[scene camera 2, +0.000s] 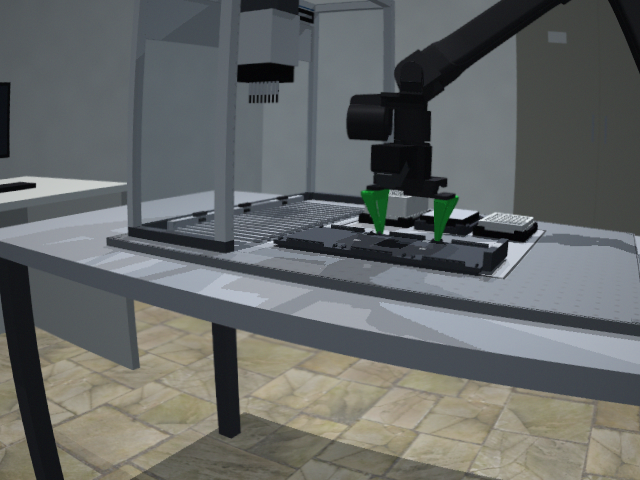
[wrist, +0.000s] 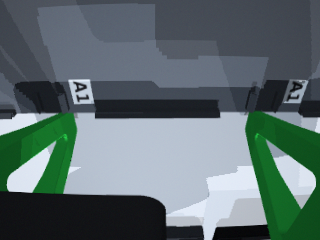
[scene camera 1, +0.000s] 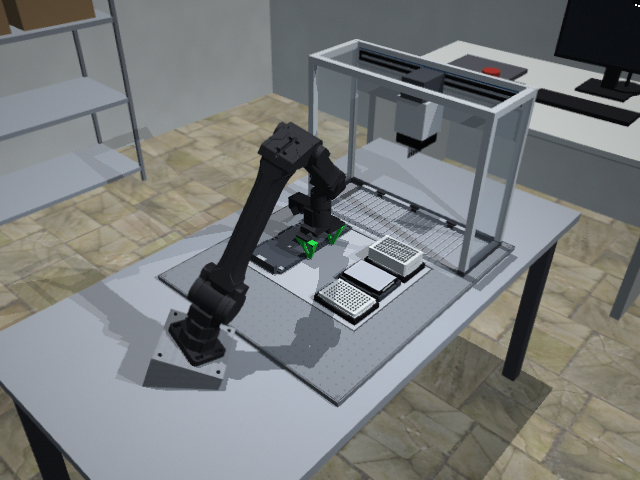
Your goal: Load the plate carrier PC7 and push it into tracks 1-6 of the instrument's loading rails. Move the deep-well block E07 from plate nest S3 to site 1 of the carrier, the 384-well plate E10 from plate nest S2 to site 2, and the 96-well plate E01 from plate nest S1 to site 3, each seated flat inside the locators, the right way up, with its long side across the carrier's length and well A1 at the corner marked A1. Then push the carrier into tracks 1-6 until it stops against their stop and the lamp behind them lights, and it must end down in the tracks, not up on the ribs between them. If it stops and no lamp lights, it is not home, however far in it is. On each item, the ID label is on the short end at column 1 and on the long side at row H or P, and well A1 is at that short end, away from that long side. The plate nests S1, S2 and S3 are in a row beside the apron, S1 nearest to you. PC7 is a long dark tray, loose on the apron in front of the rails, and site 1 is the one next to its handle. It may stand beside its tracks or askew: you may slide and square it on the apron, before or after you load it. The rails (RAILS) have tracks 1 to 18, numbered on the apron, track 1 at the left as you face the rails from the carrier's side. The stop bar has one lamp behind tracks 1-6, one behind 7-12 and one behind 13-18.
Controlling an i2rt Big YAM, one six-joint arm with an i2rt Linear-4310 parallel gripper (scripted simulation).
The pictures show: my gripper, a 96-well plate E01 and a dark carrier PC7.
My gripper shows as well in the wrist view and in scene camera 1.
